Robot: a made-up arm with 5 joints.
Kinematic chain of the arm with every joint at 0, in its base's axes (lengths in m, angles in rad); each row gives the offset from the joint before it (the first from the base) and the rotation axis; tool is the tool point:
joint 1: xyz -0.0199 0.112 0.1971 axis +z
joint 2: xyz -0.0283 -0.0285 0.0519 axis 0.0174 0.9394 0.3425
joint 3: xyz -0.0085 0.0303 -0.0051 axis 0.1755 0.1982 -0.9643
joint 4: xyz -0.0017 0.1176 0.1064 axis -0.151 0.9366 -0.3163
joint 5: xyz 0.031 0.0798 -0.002 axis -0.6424 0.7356 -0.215
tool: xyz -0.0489 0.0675 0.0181
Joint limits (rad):
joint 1: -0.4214..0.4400
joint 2: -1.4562..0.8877
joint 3: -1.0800..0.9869
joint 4: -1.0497..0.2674
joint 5: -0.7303..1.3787
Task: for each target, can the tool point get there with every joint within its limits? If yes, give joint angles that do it. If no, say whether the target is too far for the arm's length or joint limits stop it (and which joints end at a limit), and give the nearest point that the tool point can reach.
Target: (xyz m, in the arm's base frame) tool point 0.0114 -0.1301 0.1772
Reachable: no: joint limits stop it (at a limit: joint 1, joint 3, joint 4, joint 5) | nearest point -0.2955 0.0280 0.2898 | short by 0.363 m
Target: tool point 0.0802 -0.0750 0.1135
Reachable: no: joint limits stop it (at a limit: joint 1, joint 3, joint 4, joint 5) | nearest point 0.2183 0.1929 0.2178 | short by 0.319 m
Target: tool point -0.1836 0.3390 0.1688
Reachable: yes | joints 0.3660 -1.2481 -0.4391 -0.7650 0.0932
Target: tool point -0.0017 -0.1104 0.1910
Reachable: no: joint limits stop it (at a limit: joint 1, joint 3, joint 4, joint 5) | nearest point -0.2892 0.0211 0.3139 | short by 0.339 m
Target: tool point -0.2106 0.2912 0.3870
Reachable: yes | joints 0.0678 0.3986 -0.3482 -0.7050 -0.4247
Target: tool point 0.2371 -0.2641 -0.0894
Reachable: no: too far | nearest point 0.2140 0.2032 0.1996 | short by 0.550 m
